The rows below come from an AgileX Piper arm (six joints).
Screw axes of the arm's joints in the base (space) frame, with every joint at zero. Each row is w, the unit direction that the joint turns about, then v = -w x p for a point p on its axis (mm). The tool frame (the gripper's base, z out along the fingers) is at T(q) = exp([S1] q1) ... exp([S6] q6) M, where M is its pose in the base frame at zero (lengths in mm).
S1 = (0, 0, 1, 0, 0, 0)
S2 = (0, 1, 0, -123, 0, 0)
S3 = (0, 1, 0, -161.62, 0, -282.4)
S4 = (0.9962, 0, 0.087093, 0, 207.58, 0)
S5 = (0, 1, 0, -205.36, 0, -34.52)
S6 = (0.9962, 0, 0.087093, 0, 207.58, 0)
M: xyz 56.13 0 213.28 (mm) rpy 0 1.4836 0 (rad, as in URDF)
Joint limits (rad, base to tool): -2.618..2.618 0..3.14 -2.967..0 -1.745..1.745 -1.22..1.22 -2.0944..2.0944
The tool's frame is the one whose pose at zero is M.
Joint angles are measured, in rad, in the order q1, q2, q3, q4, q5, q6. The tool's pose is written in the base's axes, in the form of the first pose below.
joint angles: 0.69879 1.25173 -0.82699 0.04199 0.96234 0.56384
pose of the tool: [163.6, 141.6, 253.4], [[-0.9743, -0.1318, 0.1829], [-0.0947, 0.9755, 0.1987], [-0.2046, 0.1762, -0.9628]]
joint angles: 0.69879 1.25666 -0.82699 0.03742 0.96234 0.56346
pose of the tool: [164.3, 141.7, 252.3], [[-0.9743, -0.1335, 0.1816], [-0.0978, 0.9764, 0.1927], [-0.2031, 0.1700, -0.9643]]
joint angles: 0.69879 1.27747 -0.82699 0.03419 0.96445 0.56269
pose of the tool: [166.4, 143.1, 247.7], [[-0.9771, -0.1329, 0.1663], [-0.1031, 0.9789, 0.1764], [-0.1863, 0.1553, -0.9702]]
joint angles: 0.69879 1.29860 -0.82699 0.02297 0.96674 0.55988
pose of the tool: [168.7, 144.0, 242.9], [[-0.9783, -0.1381, 0.1547], [-0.1140, 0.9814, 0.1547], [-0.1732, 0.1337, -0.9758]]
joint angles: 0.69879 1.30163 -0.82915 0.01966 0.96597 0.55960
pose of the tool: [169.5, 144.3, 242.8], [[-0.9778, -0.1398, 0.1564], [-0.1159, 0.9815, 0.1525], [-0.1748, 0.1310, -0.9758]]
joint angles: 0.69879 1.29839 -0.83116 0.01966 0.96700 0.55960
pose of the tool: [169.3, 144.2, 244.1], [[-0.9772, -0.1402, 0.1595], [-0.1155, 0.9811, 0.1552], [-0.1783, 0.1332, -0.9749]]
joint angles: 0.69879 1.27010 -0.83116 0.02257 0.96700 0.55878
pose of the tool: [166.5, 142.1, 250.3], [[-0.9734, -0.1428, 0.1790], [-0.1114, 0.9783, 0.1747], [-0.2001, 0.1501, -0.9682]]
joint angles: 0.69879 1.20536 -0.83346 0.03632 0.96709 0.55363
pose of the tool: [159.4, 137.5, 264.9], [[-0.9635, -0.1510, 0.2210], [-0.1004, 0.9692, 0.2247], [-0.2481, 0.1944, -0.9490]]
